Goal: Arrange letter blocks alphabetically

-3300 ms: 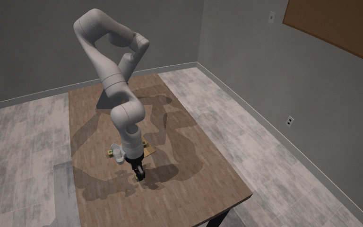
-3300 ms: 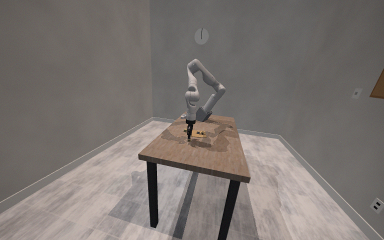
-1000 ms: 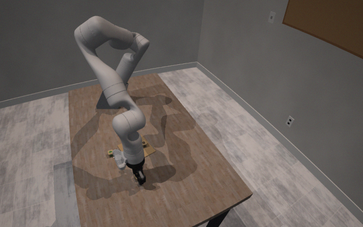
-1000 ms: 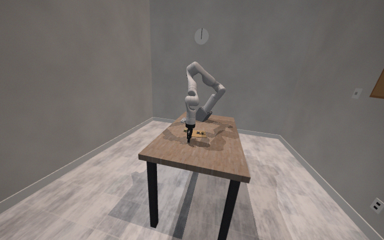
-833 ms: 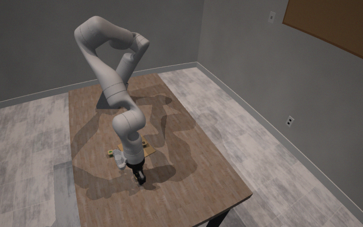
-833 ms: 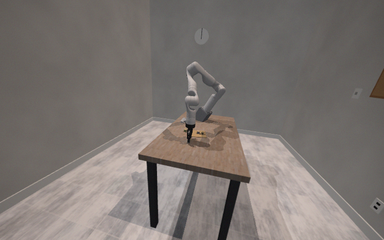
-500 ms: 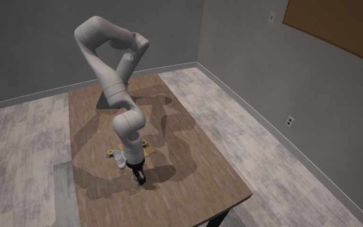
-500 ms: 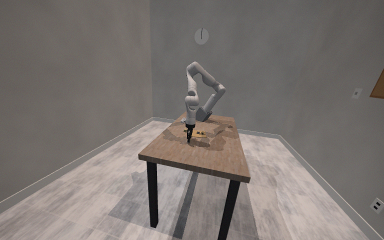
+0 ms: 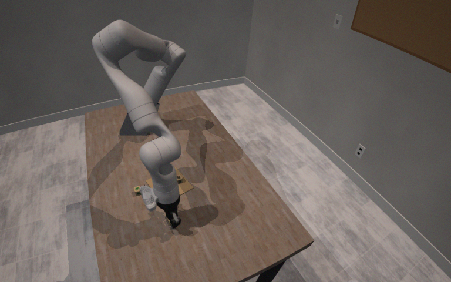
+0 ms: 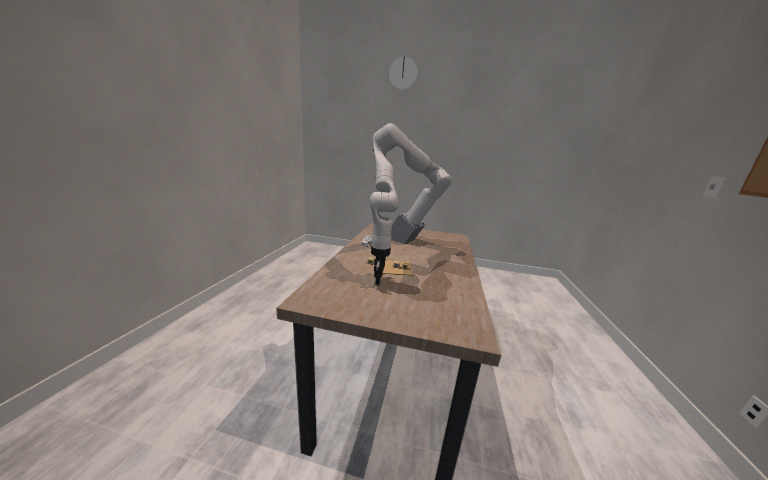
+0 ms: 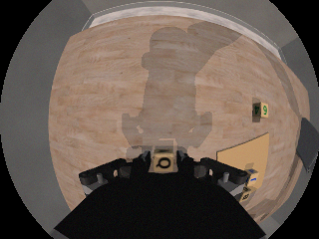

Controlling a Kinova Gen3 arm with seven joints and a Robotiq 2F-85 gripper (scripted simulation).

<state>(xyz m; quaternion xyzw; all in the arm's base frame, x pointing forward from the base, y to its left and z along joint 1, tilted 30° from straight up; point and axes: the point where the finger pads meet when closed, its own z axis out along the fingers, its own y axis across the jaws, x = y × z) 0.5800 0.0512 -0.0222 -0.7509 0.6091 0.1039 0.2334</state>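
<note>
The block is 10 mm below my hand. The rest, counted from my hand: tan mat 170 mm behind, 20 mm to the left, 20 mm below.
</note>
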